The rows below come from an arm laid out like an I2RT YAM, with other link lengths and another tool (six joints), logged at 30 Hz.
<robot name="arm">
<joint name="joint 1" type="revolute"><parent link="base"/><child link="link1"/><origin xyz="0 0 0.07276" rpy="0 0 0"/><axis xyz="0 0 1"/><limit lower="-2.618" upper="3.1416"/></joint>
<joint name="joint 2" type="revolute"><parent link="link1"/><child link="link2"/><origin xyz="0.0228 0.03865 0.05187" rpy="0 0 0"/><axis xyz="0 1 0"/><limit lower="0" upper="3.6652"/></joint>
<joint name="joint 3" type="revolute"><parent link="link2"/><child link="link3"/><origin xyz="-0.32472 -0.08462 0" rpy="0 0 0"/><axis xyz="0 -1 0"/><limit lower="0" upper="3.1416"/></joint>
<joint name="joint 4" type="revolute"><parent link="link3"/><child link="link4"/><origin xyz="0.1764 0.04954 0.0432" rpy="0 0 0"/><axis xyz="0 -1 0"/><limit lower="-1.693" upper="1.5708"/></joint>
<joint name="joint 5" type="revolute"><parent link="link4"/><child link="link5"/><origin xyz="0.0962 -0.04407 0.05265" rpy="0 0 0"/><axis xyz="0 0 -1"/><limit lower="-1.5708" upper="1.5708"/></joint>
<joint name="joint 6" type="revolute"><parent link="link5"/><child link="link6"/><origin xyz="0.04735 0 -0.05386" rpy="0 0 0"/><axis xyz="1 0 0"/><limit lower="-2.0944" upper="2.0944"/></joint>
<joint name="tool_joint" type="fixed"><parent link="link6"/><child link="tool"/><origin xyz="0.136 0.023 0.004" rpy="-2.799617 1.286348 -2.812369"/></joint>
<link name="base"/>
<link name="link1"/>
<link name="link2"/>
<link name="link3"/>
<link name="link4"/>
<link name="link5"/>
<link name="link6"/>
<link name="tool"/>
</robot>
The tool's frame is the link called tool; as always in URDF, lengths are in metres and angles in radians.
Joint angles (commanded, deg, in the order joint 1, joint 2, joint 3, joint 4, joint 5, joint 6), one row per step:
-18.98 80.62 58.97 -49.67 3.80 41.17
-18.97 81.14 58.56 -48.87 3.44 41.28
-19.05 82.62 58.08 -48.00 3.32 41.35
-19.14 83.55 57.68 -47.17 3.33 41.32
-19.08 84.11 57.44 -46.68 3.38 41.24
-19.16 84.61 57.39 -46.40 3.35 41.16
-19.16 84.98 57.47 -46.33 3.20 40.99
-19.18 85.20 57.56 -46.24 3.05 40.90
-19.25 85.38 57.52 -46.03 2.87 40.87
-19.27 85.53 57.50 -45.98 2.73 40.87
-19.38 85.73 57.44 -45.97 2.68 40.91
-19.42 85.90 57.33 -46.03 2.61 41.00
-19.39 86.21 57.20 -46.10 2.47 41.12
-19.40 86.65 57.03 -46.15 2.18 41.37
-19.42 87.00 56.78 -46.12 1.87 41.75
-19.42 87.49 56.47 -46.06 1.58 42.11
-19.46 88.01 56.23 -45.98 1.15 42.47
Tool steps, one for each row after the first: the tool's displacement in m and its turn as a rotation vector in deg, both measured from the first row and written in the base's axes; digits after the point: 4 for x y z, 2 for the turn. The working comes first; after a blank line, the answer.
Tool pose at each row, in the base's axes (x y z in m, rotation vector in deg; the steps are taken from these numbers as rounded here):
0.2293 -0.1190 0.1601 79.60 155.17 9.23
0.2315 -0.1186 0.1575 79.67 155.30 9.78
0.2336 -0.1193 0.1506 80.40 156.15 9.80
0.2354 -0.1204 0.1462 80.75 156.53 9.68
0.2366 -0.1206 0.1436 80.74 156.89 9.53
0.2375 -0.1212 0.1417 80.88 157.12 9.49
0.2385 -0.1210 0.1406 80.73 157.48 9.61
0.2395 -0.1209 0.1403 80.62 157.60 9.79
0.2403 -0.1209 0.1397 80.62 157.62 10.04
0.2405 -0.1206 0.1390 80.67 157.74 10.23
0.2401 -0.1209 0.1379 80.99 157.85 10.28
0.2393 -0.1206 0.1366 81.32 158.06 10.37
0.2387 -0.1197 0.1346 81.66 158.45 10.54
0.2379 -0.1186 0.1320 82.27 158.87 10.97
0.2371 -0.1175 0.1295 83.02 159.11 11.49
0.2361 -0.1163 0.1262 -83.27 -158.47 -11.87
0.2356 -0.1150 0.1232 -83.40 -157.56 -12.44

0.0022 0.0004 -0.0026 0.40 0.00 0.02
0.0043 -0.0003 -0.0095 0.88 0.98 -0.09
0.0061 -0.0014 -0.0139 1.02 1.46 -0.16
0.0073 -0.0016 -0.0165 1.06 1.78 -0.03
0.0082 -0.0022 -0.0184 1.15 2.03 -0.03
0.0092 -0.0020 -0.0195 1.32 2.23 0.18
0.0102 -0.0019 -0.0198 1.44 2.23 0.28
0.0110 -0.0019 -0.0204 1.60 2.18 0.30
0.0112 -0.0016 -0.0211 1.77 2.26 0.32
0.0108 -0.0019 -0.0222 1.91 2.47 0.18
0.0100 -0.0016 -0.0235 2.11 2.75 0.07
0.0094 -0.0007 -0.0255 2.43 3.17 0.03
0.0086 0.0004 -0.0281 2.98 3.66 -0.15
0.0078 0.0015 -0.0306 3.54 4.05 -0.46
0.0068 0.0027 -0.0339 4.14 4.62 -0.74
0.0063 0.0040 -0.0369 4.84 5.07 -1.02

